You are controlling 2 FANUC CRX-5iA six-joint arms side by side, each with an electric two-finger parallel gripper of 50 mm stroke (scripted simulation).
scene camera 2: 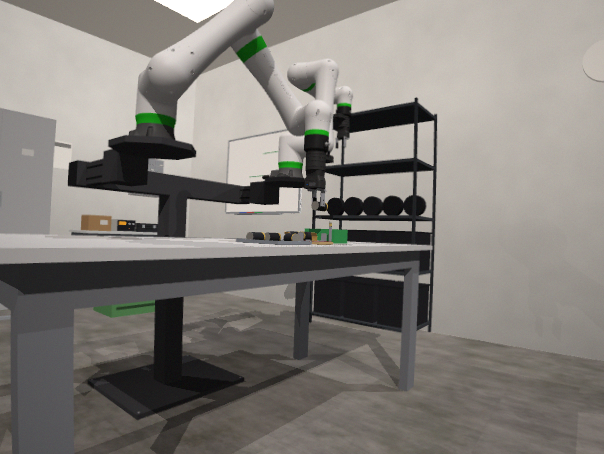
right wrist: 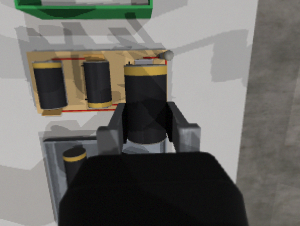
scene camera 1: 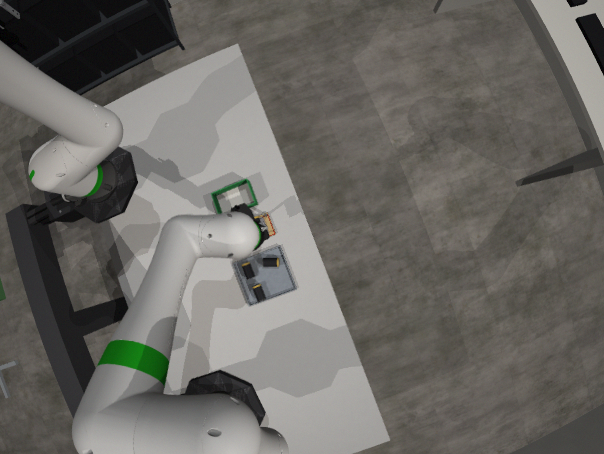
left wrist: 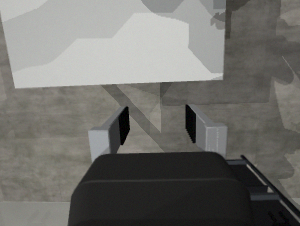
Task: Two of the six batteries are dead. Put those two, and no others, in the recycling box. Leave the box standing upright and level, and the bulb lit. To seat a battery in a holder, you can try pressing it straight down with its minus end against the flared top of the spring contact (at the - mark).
Observation:
I see my left gripper (left wrist: 157, 117), my right gripper (scene camera 2: 318, 206) and a grey tray (scene camera 1: 275, 281).
My right gripper also shows in the right wrist view (right wrist: 146, 114). The left wrist view misses the grey tray: it is out of frame.

